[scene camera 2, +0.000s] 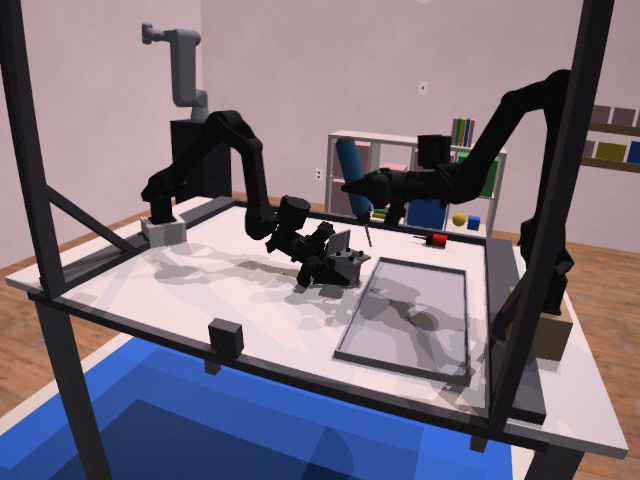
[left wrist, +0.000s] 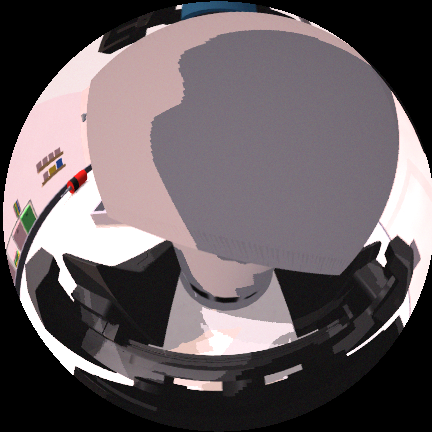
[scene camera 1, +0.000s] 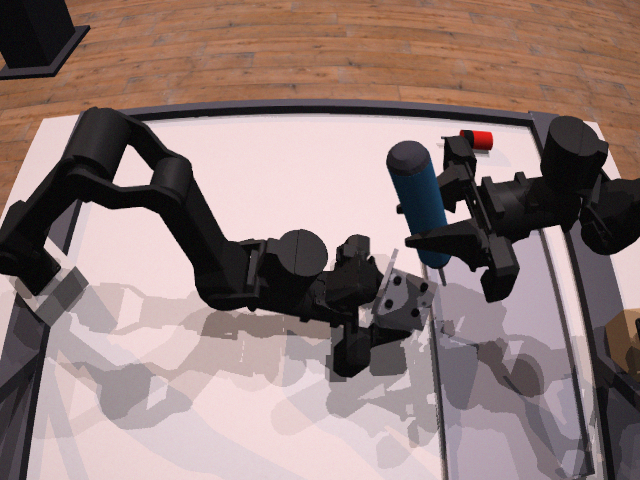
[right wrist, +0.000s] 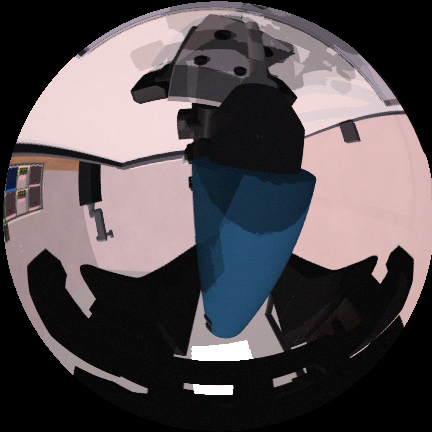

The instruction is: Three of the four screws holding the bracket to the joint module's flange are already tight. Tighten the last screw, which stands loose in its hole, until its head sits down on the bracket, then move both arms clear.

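The grey bracket sits on the round grey joint module, with several dark screw heads on its flat plate. I cannot tell which screw stands loose. My left gripper is shut on the joint module under the bracket. My right gripper is shut on the blue screwdriver, tilted blade down. In scene camera 2 its tip shows just above and right of the bracket, apart from the screws.
A red-handled screwdriver lies at the back right of the table. A shallow tray with a dark rim lies right of the joint module. A dark frame post stands at the right.
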